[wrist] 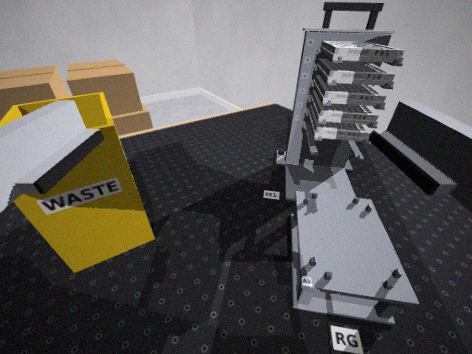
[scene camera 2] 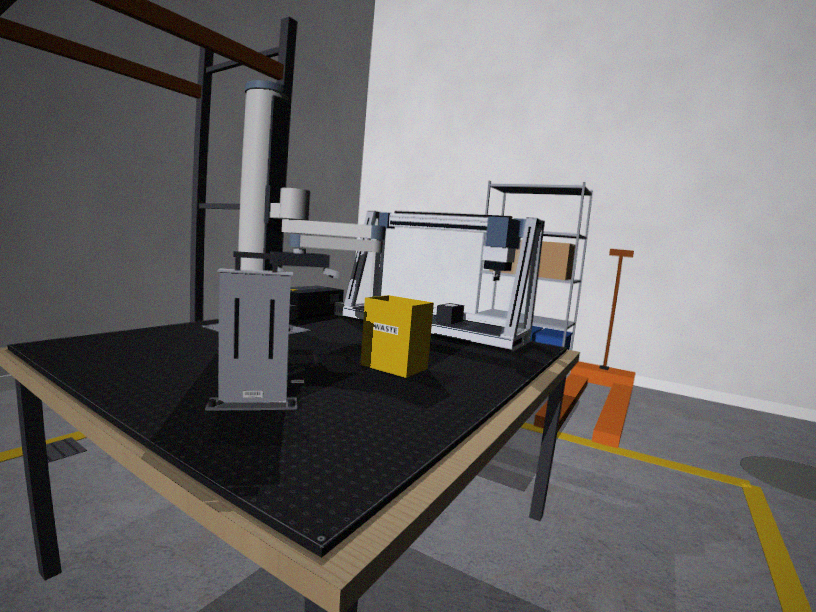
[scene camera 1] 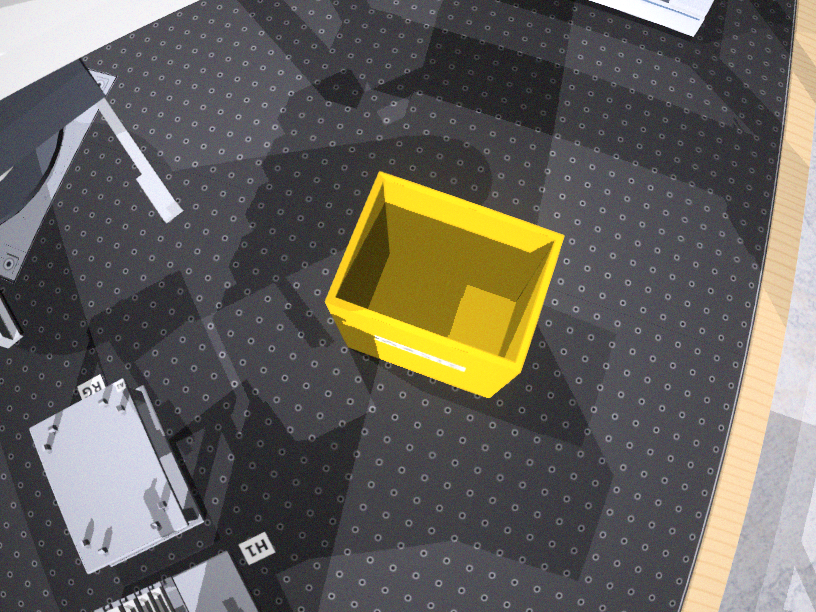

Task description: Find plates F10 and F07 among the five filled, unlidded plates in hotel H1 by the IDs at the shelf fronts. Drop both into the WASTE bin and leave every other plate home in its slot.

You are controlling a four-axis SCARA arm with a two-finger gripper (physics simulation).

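Places are measured from the arm's base along level axes (x ahead, y left, z up), in centimetres.
Pixels of known places: gripper, fingertip midpoint: (wrist: 236, 119) (scene camera 2: 310, 273) (scene camera 1: 87, 276).
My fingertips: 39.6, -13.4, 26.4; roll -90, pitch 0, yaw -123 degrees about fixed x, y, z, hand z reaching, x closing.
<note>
Behind a point stands the place of what it marks, as x, y, z.
Hotel H1 (scene camera 1: 217, 583) @(52.1, -36.8, 2.1) (scene camera 2: 253, 335) @(58.9, -49.3, 16.4) (wrist: 298, 115) @(60.8, -42.9, 14.1) stands at the right in the wrist view, with five plates stacked, their fronts facing the camera. The second plate from the top reads F10 (wrist: 350, 77) @(48.5, -37.6, 24.4); the third appears to read F07 (wrist: 347, 97) @(48.2, -37.9, 21.7), slightly blurred. The top plate (wrist: 362, 51) @(48.1, -38.0, 27.6) and the two lower plates carry small, hard-to-read IDs. The yellow WASTE bin (scene camera 1: 487, 378) @(70.8, -8.6, 13.3) (scene camera 2: 418, 335) @(72.6, -4.0, 12.5) (wrist: 110, 225) @(56.6, -3.5, 7.6) stands upright at the left in the wrist view; no plate shows inside it in scene camera 1. My gripper (scene camera 1: 90, 276) @(39.6, -13.4, 26.4) (wrist: 236, 119) @(39.6, -13.4, 26.4) is open and empty, apart from hotel and bin.
A flat stand with pegs, labelled RG (scene camera 1: 105, 487) @(39.0, -31.0, 7.3) (wrist: 345, 240) @(37.6, -29.3, 7.3), lies in front of the hotel in the wrist view. A gantry machine (scene camera 2: 448, 220) @(45.7, 62.3, 48.8) stands behind the bin in scene camera 2. The arm's column (scene camera 2: 257, 177) @(4.5, -6.0, 56.4) rises behind the hotel. Cardboard boxes (wrist: 102, 82) stand beyond the table.
</note>
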